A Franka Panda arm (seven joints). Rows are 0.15 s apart.
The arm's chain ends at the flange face. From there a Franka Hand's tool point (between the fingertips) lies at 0.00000 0.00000 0.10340 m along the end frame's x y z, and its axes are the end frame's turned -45 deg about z.
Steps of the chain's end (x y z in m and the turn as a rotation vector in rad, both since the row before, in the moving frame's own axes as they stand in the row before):
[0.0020 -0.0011 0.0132 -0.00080 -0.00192 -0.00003]
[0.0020 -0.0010 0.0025 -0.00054 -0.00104 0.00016]
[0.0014 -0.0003 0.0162 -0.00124 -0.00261 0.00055]
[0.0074 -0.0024 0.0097 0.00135 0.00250 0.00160]
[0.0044 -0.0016 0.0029 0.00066 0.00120 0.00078]
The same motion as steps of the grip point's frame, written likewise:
[0.0020 0.0006 0.0132 0.00079 -0.00192 -0.00003]
[0.0020 0.0007 0.0025 0.00035 -0.00112 0.00016]
[0.0009 0.0007 0.0162 0.00097 -0.00272 0.00055]
[0.0072 0.0036 0.0097 -0.00081 0.00272 0.00160]
[0.0044 0.0020 0.0029 -0.00038 0.00132 0.00078]

